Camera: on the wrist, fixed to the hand. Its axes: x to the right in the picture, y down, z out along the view.
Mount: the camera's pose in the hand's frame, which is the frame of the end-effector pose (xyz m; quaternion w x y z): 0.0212 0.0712 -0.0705 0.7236 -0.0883 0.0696 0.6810
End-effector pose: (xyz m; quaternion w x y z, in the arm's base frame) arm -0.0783 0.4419 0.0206 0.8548 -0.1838 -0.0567 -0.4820
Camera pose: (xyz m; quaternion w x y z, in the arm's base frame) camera -0.0126 0.4322 -0.0574 0.9345 -0.2135 0.1862 0.2155
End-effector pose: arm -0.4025 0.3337 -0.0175 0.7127 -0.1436 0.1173 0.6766
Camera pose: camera -0.4704 0.3309 -0.0941 0.0341 -0.1340 0.1725 0.9752
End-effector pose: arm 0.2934 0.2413 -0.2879 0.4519 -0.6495 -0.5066 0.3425
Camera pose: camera 0.3872 0.2393 -0.3290 0.0717 -0.8787 0.0769 0.4656
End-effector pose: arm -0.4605 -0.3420 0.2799 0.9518 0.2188 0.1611 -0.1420
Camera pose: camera -0.4342 -0.2521 0.2384 0.7936 0.1939 0.0464 0.5749
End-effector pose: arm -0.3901 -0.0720 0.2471 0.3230 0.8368 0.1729 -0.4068
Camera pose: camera -0.2977 -0.0755 0.2912 0.5726 0.7231 -0.3864 -0.0009
